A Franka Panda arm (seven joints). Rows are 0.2 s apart.
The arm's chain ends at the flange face. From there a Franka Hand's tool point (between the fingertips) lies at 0.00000 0.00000 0.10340 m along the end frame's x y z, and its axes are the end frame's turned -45 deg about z.
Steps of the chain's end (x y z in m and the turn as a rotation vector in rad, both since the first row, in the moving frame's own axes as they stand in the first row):
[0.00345, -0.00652, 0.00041, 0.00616, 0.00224, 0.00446]
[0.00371, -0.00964, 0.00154, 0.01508, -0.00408, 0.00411]
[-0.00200, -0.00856, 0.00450, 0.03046, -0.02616, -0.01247]
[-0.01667, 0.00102, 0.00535, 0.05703, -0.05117, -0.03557]
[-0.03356, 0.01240, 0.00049, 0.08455, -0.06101, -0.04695]
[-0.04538, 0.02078, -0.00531, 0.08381, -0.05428, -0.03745]
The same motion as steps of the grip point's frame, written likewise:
[0.00766, -0.00246, 0.00041, 0.00277, 0.00594, 0.00446]
[0.01025, -0.00559, 0.00153, 0.01355, 0.00778, 0.00411]
[0.00493, -0.01161, 0.00442, 0.04004, 0.00304, -0.01247]
[-0.01222, -0.01898, 0.00505, 0.07651, 0.00414, -0.03557]
[-0.03103, -0.02562, -0.00007, 0.10293, 0.01665, -0.04695]
[-0.04482, -0.02751, -0.00582, 0.09764, 0.02088, -0.03745]

